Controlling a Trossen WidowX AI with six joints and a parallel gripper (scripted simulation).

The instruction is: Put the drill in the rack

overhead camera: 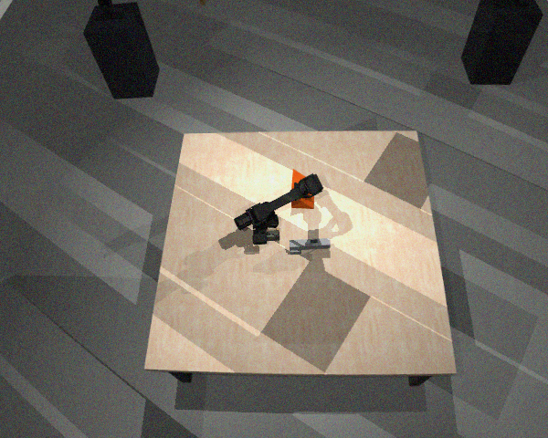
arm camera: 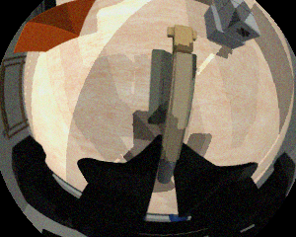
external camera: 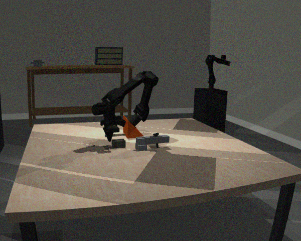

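Now: gripper tip 5 cm to the right of the dark box and 2 cm above it. From my gripper tip the other things lie so: grey block 6 cm ahead, 22 cm to the left; then black key 6 cm ahead, 25 cm to the left, 1 cm above.
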